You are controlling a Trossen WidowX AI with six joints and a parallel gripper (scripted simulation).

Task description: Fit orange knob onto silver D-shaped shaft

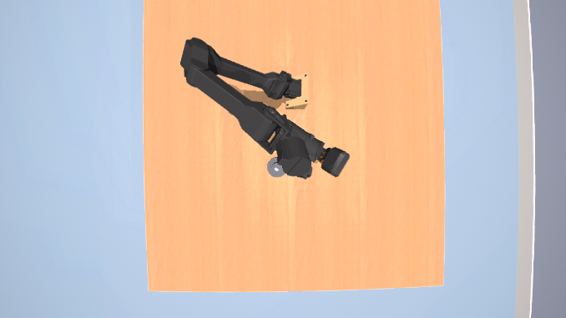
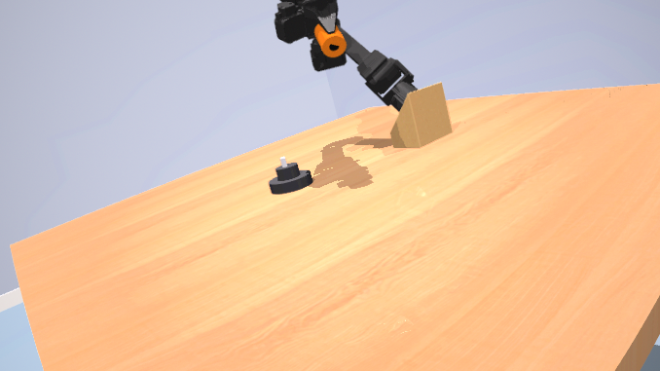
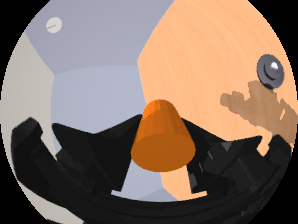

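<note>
Right now my gripper tip is 10 mm past the orange knob, 30 mm to the left of it and 20 mm below it. The rest, counted from my gripper tip: round pedestal 50 mm ahead, 170 mm to the right, 210 mm below.
</note>
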